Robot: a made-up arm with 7 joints. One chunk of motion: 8 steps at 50 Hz.
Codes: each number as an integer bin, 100 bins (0 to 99) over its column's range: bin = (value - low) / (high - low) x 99, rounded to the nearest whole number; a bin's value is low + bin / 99 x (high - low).
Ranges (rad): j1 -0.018..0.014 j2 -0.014..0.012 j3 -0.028..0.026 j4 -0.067..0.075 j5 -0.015..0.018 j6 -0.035..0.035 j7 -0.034..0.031
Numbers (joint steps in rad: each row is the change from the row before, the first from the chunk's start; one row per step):
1: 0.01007 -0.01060 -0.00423 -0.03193 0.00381 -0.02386 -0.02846
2: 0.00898 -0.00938 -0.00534 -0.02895 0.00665 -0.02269 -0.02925
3: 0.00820 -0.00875 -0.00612 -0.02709 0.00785 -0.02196 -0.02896
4: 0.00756 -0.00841 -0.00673 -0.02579 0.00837 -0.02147 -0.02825
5: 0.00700 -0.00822 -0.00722 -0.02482 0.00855 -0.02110 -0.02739
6: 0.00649 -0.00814 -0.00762 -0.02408 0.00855 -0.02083 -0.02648
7: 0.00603 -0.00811 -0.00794 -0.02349 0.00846 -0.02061 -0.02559
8: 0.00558 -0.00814 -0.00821 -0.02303 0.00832 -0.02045 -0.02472
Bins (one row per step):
1: 87 13 44 24 56 16 8
2: 83 18 42 27 65 17 7
3: 81 20 40 28 69 18 8
4: 79 21 39 29 70 19 9
5: 77 22 38 29 71 20 10
6: 76 22 37 30 71 20 11
7: 74 22 37 30 70 20 13
8: 73 22 36 31 70 21 14

